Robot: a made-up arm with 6 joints. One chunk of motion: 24 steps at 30 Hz.
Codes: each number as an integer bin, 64 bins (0 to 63) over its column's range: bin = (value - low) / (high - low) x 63, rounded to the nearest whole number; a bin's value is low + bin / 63 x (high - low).
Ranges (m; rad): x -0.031..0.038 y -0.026..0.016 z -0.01..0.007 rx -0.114..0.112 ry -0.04..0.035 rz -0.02..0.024
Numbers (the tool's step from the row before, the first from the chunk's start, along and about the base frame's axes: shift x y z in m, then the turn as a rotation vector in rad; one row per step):
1: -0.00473 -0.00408 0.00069 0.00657 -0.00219 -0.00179
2: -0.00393 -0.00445 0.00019 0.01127 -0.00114 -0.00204
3: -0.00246 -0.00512 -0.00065 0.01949 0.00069 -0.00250
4: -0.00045 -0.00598 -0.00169 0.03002 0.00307 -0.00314
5: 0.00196 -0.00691 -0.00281 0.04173 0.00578 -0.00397
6: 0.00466 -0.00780 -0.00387 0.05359 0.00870 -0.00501
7: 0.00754 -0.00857 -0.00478 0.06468 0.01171 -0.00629
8: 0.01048 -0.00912 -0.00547 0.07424 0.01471 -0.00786
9: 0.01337 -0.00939 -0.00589 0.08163 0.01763 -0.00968
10: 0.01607 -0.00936 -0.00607 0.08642 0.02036 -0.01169
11: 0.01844 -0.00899 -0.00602 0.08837 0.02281 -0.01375
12: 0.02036 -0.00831 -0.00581 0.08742 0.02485 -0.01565
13: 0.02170 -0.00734 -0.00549 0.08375 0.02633 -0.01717
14: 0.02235 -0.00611 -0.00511 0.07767 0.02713 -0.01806
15: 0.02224 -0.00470 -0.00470 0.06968 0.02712 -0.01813
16: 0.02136 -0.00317 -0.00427 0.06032 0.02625 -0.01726
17: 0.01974 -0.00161 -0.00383 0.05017 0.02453 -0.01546
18: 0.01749 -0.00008 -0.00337 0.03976 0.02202 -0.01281
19: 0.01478 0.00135 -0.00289 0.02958 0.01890 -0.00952
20: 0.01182 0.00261 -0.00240 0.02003 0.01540 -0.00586
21: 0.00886 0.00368 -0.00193 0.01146 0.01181 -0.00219
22: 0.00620 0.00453 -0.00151 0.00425 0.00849 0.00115
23: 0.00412 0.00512 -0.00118 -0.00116 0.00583 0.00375
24: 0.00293 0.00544 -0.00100 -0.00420 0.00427 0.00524
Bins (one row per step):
1: 24 33 40 34 32 26
2: 25 32 38 35 33 26
3: 26 31 35 37 34 25
4: 28 30 31 40 36 24
5: 30 29 27 43 38 23
6: 33 27 23 47 41 21
7: 35 26 19 50 43 20
8: 38 25 17 52 46 17
9: 41 25 15 55 48 15
10: 43 25 15 56 51 12
11: 45 26 15 56 53 9
12: 47 27 16 56 54 6
13: 48 28 17 55 56 4
14: 49 30 18 53 56 3
15: 49 32 20 51 56 3
16: 48 34 21 49 56 4
17: 46 37 23 46 54 7
18: 44 39 25 43 52 10
19: 42 41 26 40 49 15
20: 39 43 28 37 47 20
21: 36 45 30 35 44 26
22: 34 46 31 33 41 30
23: 32 47 33 31 38 34
24: 31 47 33 31 37 36

